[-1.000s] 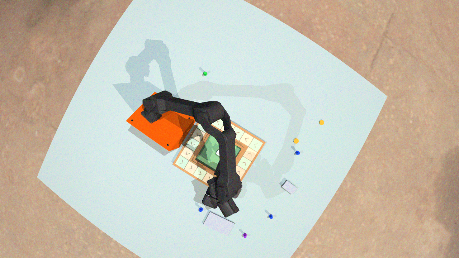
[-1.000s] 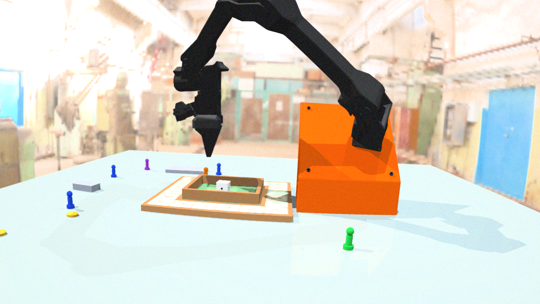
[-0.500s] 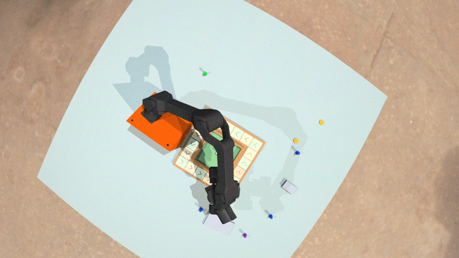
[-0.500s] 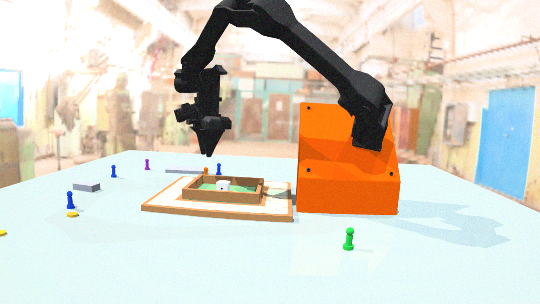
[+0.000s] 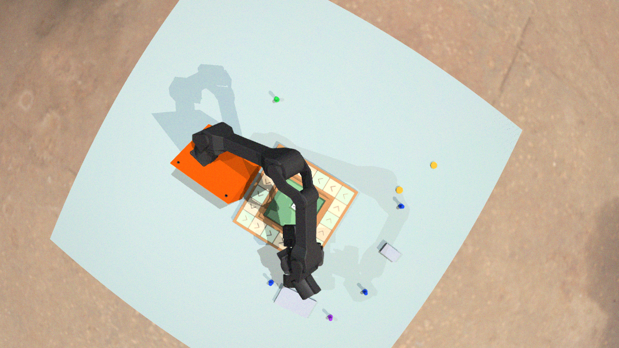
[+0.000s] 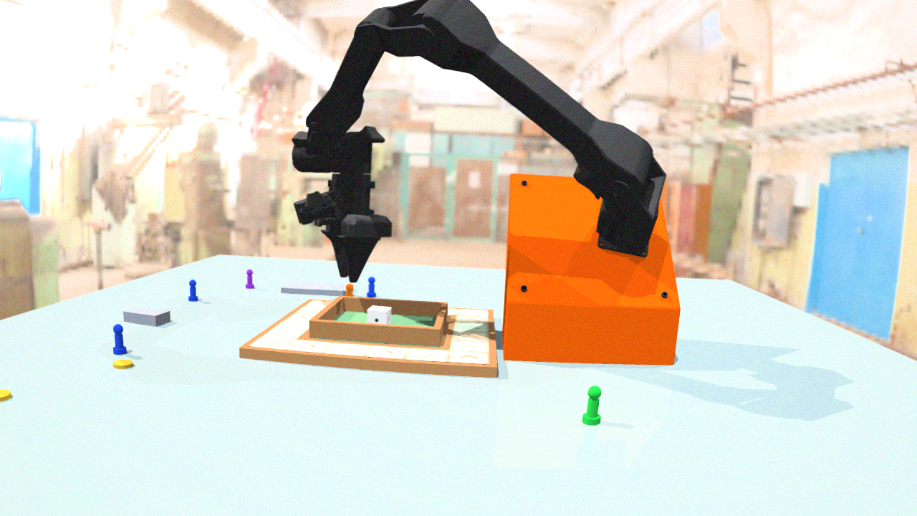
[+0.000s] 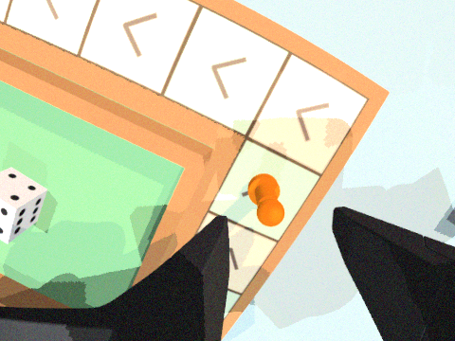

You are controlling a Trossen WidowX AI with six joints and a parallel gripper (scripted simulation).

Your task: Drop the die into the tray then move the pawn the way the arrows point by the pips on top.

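The orange pawn lies 2 cm below my gripper tip. From my gripper tip the other things lie so: grey block (14 cm to the right, 11 cm ahead, 5 cm below); green tray (10 cm to the left, 9 cm behind, 4 cm below); white die (11 cm to the left, 9 cm behind, 3 cm below).
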